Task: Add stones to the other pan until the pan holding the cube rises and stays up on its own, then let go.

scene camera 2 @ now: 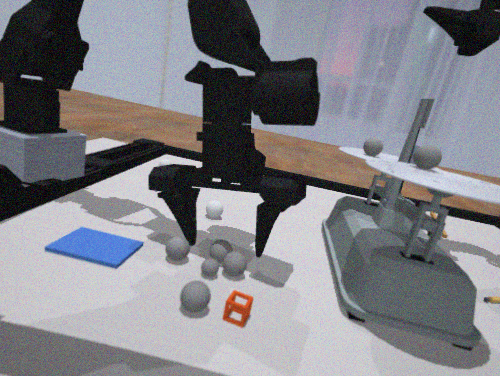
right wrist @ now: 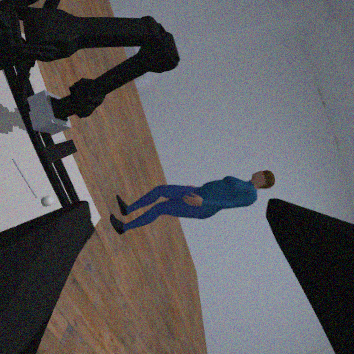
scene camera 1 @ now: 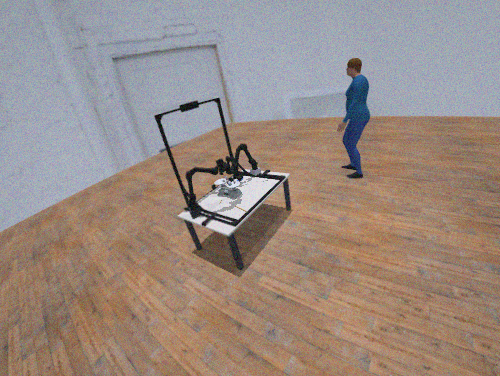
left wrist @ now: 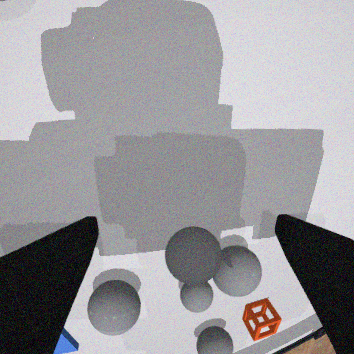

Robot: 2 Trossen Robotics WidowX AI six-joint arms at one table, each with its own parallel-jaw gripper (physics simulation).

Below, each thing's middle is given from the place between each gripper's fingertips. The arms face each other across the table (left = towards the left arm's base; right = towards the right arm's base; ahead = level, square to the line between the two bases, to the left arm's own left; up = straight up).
I see my left gripper 9 cm short of the grey balance scale point(scene camera 2: 387, 270), 20 cm to the left of it and 11 cm below it. Round my left hand: blue flat pad point(scene camera 2: 85, 244): 6 cm behind, 13 cm to the left, 1 cm below; then orange wire-frame cube point(left wrist: 265, 303): 11 cm behind, 5 cm to the right.
The grey balance scale lies 180 mm behind my right hand, 20 mm to the right of it and 290 mm below it. The rest, counted from my right hand: blue flat pad (330 mm behind, 310 mm to the left, 410 mm below); then orange wire-frame cube (370 mm behind, 130 mm to the left, 400 mm below).
